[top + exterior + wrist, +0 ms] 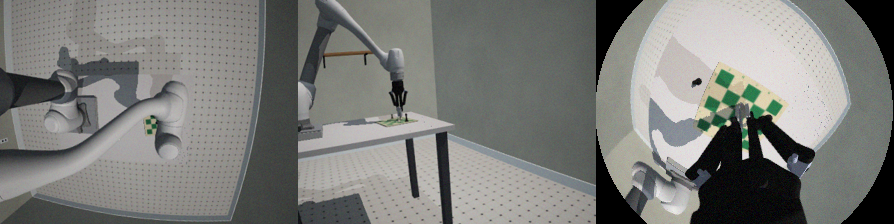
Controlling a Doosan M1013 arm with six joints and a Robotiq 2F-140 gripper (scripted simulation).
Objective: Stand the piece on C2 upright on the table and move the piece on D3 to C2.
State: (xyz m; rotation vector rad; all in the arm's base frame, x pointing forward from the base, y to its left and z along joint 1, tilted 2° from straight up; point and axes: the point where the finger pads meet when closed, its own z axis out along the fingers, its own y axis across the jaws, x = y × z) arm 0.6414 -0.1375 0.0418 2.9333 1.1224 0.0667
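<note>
The pale piece lies 3 cm below my hand. The rest, counted from my hand: chessboard 4 cm behind, 6 cm below.
</note>
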